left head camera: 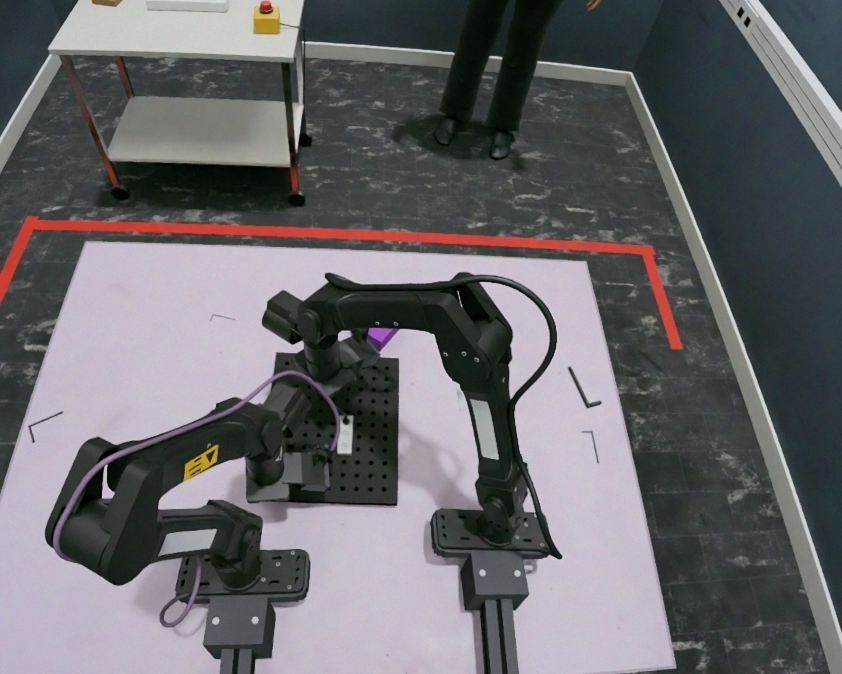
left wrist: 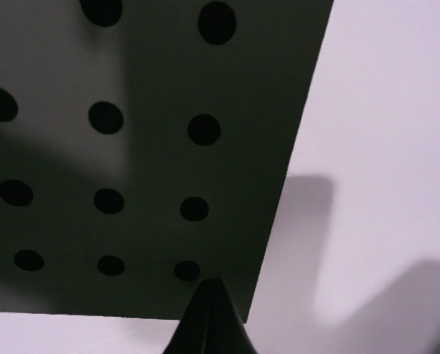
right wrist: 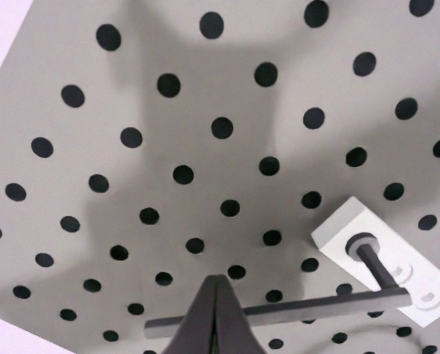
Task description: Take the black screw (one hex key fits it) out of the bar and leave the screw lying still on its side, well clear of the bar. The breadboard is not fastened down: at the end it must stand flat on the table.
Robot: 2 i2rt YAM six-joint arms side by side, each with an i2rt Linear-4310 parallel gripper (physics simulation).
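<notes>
The black breadboard appears flat on the table. The pale bar is on it. In the right wrist view, the black screw is in the bar near one end, with a black hex key standing in its head and the key's long arm reaching sideways. My right gripper is shut and empty; its fingers overlap the long arm in view, and contact cannot be told. My left gripper is shut and empty, with its tips over the board near a corner. The arms partly cover the board in the head view.
Loose hex keys lie on the table: a small one at the upper left, one at the far left, and a thick one and a thin one at the right. A purple block lies behind the board, partly hidden.
</notes>
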